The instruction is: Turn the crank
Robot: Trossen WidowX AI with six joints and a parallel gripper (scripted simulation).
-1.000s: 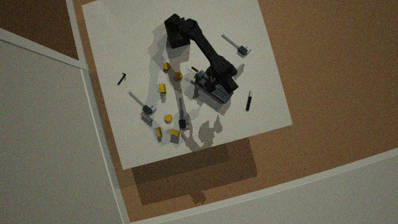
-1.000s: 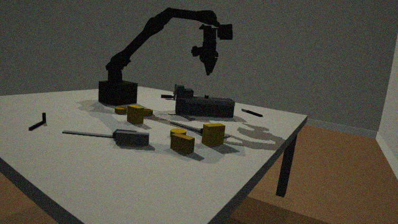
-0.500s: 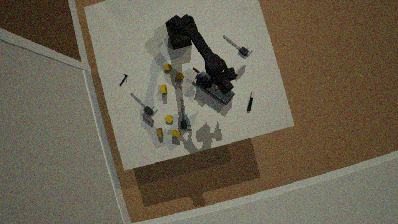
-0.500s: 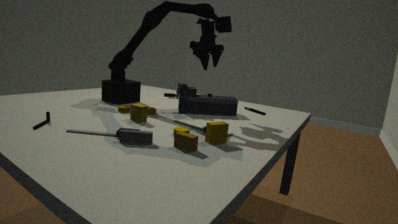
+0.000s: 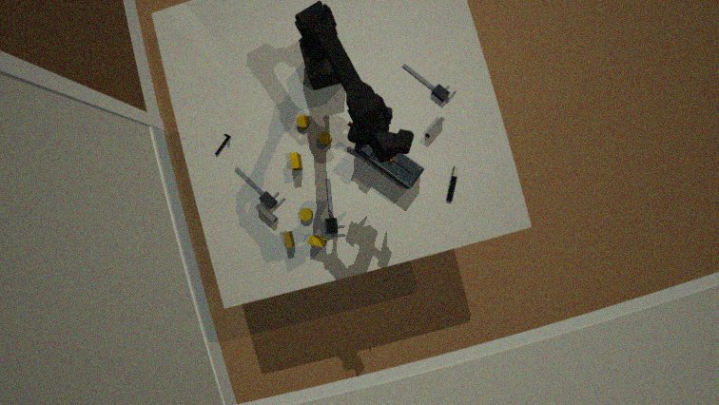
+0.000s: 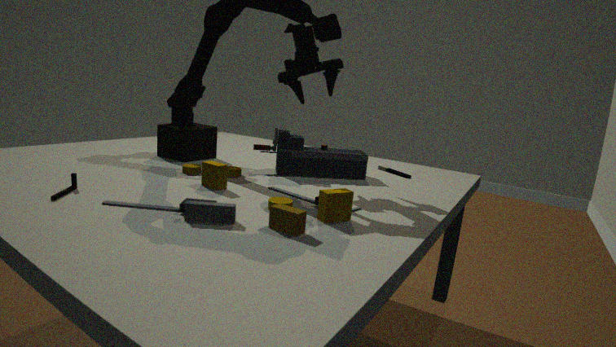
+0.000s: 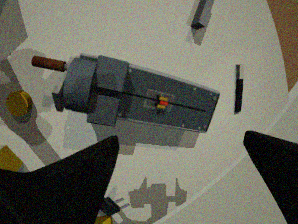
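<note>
Right now my gripper tip is 140 mm past the brown crank handle, 60 mm to the left of it and 150 mm above it. Round my gripper tip: slide 30 mm ahead, 20 mm to the left, 140 mm below; then black l-shaped key 330 mm behind, 550 mm to the right, 210 mm below; then black bar 200 mm ahead, 220 mm to the left, 210 mm below.
</note>
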